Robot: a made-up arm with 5 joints. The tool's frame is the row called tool. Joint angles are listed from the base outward. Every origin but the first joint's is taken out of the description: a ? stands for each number. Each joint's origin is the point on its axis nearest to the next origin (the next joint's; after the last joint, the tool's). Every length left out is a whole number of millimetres.
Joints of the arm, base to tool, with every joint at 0 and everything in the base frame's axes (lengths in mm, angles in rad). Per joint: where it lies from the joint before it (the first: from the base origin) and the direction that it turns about. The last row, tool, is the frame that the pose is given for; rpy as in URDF.
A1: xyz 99 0 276 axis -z
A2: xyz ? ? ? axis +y
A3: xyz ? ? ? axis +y
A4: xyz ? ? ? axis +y
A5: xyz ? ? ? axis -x
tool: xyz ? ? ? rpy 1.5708 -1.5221 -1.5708
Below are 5 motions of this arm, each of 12 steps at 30 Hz.
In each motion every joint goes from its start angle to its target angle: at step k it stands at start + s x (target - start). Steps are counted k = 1, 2, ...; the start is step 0. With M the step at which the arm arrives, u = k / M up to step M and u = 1 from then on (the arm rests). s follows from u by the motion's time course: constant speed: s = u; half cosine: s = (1 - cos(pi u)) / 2; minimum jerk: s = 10 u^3 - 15 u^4 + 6 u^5.
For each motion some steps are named. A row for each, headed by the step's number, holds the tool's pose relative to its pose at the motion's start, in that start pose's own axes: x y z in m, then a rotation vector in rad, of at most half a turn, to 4 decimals.
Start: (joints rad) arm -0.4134 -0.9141 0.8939 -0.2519 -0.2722
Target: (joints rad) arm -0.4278 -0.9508 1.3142 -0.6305 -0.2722
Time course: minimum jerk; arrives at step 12
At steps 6, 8, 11, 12:
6: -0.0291 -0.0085 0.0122 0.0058 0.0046 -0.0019
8: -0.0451 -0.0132 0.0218 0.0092 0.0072 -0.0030
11: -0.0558 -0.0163 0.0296 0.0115 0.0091 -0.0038
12: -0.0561 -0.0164 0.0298 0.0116 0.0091 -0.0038

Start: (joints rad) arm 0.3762 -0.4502 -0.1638 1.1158 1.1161
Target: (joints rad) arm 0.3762 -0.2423 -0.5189 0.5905 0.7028
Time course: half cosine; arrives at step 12
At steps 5, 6, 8, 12:
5: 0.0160 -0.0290 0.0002 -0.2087 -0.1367 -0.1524
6: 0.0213 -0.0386 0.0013 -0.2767 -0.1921 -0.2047
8: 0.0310 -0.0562 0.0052 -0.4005 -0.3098 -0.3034
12: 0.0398 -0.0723 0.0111 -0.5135 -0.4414 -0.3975

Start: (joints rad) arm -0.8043 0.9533 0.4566 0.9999 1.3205
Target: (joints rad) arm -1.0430 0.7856 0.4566 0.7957 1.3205
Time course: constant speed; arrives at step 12
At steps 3, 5, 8, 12:
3: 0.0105 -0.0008 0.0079 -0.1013 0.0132 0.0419
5: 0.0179 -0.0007 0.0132 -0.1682 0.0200 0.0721
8: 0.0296 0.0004 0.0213 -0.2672 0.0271 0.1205
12: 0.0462 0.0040 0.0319 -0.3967 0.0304 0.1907

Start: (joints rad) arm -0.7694 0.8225 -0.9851 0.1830 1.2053
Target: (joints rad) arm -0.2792 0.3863 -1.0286 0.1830 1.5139
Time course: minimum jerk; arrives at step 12
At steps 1, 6, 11, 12:
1: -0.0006 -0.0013 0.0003 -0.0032 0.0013 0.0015
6: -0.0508 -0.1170 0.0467 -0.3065 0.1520 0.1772
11: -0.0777 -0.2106 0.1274 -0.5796 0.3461 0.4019
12: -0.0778 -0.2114 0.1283 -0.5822 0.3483 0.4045

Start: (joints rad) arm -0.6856 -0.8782 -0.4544 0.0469 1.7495
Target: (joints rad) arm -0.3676 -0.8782 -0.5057 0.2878 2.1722
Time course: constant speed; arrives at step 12
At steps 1, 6, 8, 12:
1: 0.0007 0.0009 0.0000 0.0168 0.0052 0.0606
6: 0.0034 0.0055 0.0003 0.1046 0.0285 0.3615
8: 0.0042 0.0075 0.0005 0.1418 0.0364 0.4807
12: 0.0054 0.0114 0.0014 0.2206 0.0492 0.7167

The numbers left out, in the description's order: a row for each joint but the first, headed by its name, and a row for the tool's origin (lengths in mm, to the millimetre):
A2: 26 10 0
A3: 42 0 169
A4: 158 0 6
A5: 87 0 0
tool: 0 0 0

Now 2 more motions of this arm.
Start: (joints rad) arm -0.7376 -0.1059 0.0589 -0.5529 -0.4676
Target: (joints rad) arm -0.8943 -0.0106 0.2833 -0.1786 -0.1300
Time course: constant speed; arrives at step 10
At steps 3, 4, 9, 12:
3: -0.0362 -0.0047 0.0070 -0.0565 0.2046 0.0785
4: -0.0480 -0.0059 0.0106 -0.0697 0.2746 0.1062
9: -0.1036 -0.0094 0.0372 -0.0940 0.6333 0.2528
12: -0.1137 -0.0097 0.0442 -0.0906 0.7063 0.2833

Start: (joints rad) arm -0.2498 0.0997 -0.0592 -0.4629 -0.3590
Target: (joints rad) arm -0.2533 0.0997 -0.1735 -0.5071 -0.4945
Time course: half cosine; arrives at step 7
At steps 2, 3, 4, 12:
2: 0.0052 0.0025 -0.0013 0.0127 -0.0270 -0.0258
3: 0.0107 0.0051 -0.0026 0.0270 -0.0554 -0.0533
4: 0.0168 0.0080 -0.0038 0.0438 -0.0865 -0.0837
12: 0.0277 0.0131 -0.0054 0.0753 -0.1396 -0.1369

